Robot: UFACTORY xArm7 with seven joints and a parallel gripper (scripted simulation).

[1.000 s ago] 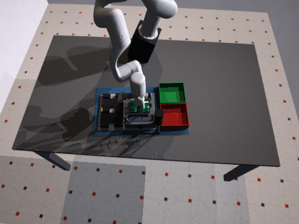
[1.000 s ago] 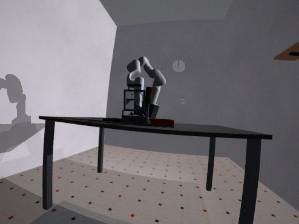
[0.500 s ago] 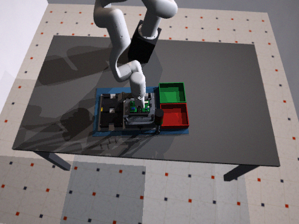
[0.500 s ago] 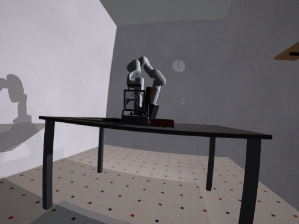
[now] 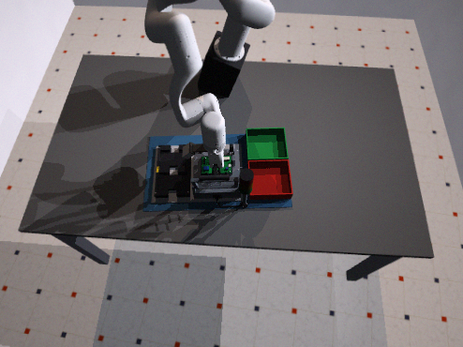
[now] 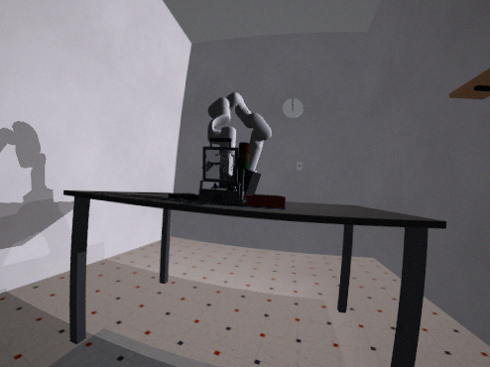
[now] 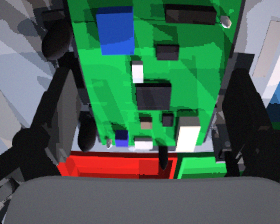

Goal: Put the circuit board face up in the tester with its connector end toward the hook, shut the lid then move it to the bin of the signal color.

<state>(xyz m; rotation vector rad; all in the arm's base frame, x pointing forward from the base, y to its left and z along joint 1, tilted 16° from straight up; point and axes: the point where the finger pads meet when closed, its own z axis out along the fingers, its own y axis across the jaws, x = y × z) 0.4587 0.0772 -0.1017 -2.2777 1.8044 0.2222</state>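
Now: the green circuit board right at my hand. Round my hand: tester lid 12 cm ahead, 10 cm above, 3 cm to the left; then green bin 17 cm to the left, 15 cm behind, 6 cm below; then red bin 20 cm to the left, 6 cm below.
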